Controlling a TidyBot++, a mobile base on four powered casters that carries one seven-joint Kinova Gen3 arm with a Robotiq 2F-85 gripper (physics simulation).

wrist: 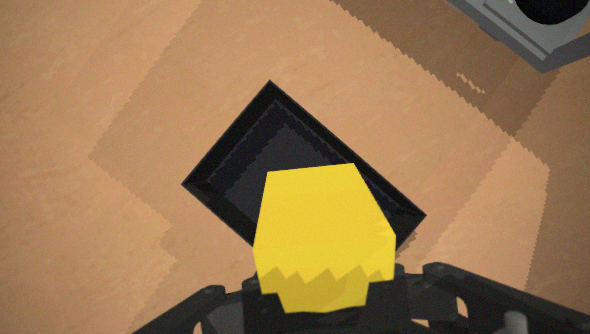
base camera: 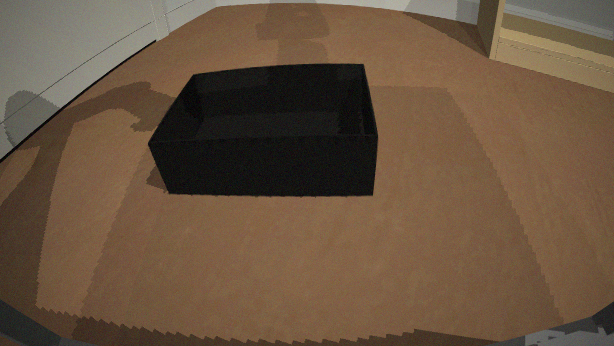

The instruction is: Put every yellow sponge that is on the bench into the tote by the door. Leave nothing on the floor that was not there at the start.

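A black open-topped tote (base camera: 270,167) (wrist: 225,132) stands upright on the floor in front of the base. In the wrist view it lies below the gripper, turned at an angle. My gripper (wrist: 320,266) is shut on a yellow sponge (wrist: 325,215) and holds it in the air above the tote. The sponge covers the tote's near part in the wrist view, so that part of its inside is hidden. The floor of the tote that does show is dark, with no sponge seen on it. The bench does not show in either view.
The brown floor (base camera: 300,250) (wrist: 75,150) surrounds the tote. A white door or panel (base camera: 75,45) stands at the left in the base view. A light wooden shelf unit (base camera: 550,62) stands at the back right. Part of the grey mobile base (wrist: 542,50) shows at the wrist view's top right.
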